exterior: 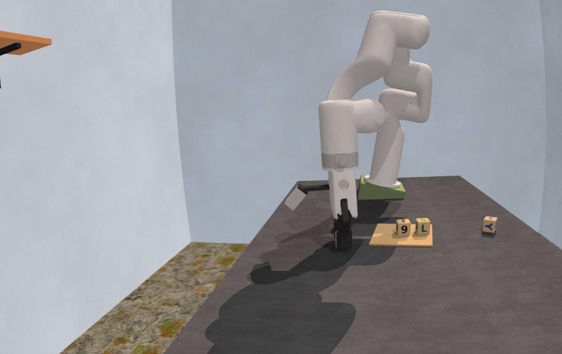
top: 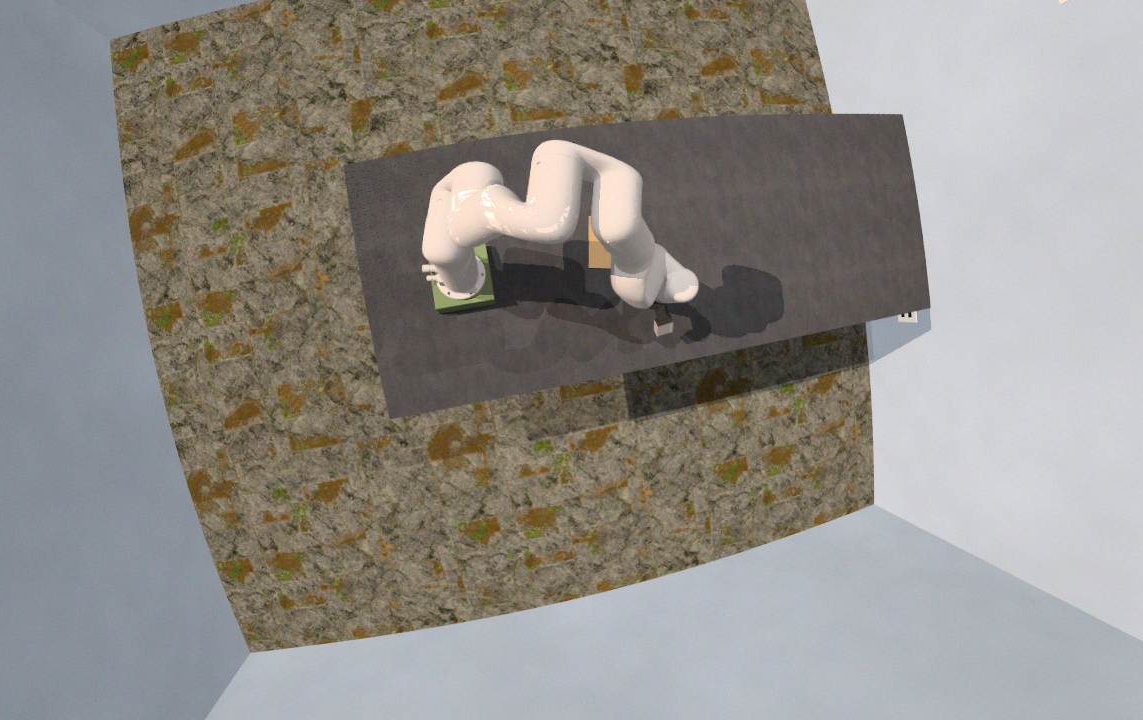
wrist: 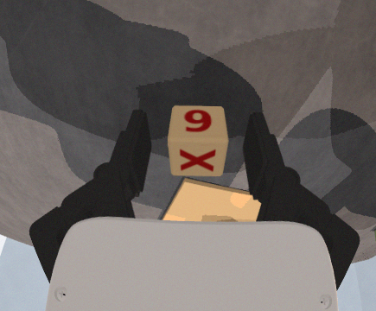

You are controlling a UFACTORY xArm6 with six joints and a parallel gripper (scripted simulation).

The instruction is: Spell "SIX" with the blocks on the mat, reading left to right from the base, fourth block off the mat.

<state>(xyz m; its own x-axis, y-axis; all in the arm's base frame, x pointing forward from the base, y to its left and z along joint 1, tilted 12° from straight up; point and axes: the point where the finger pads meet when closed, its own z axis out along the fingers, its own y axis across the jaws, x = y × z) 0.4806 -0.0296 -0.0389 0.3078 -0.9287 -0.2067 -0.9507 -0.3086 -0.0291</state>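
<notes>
My gripper is now 1 cm above the X block. The rest, counted from my hand: tan mat: 8 cm behind, 13 cm to the left, 2 cm below; then S block: 9 cm behind, 17 cm to the left; then I block: 8 cm behind, 13 cm to the left.
</notes>
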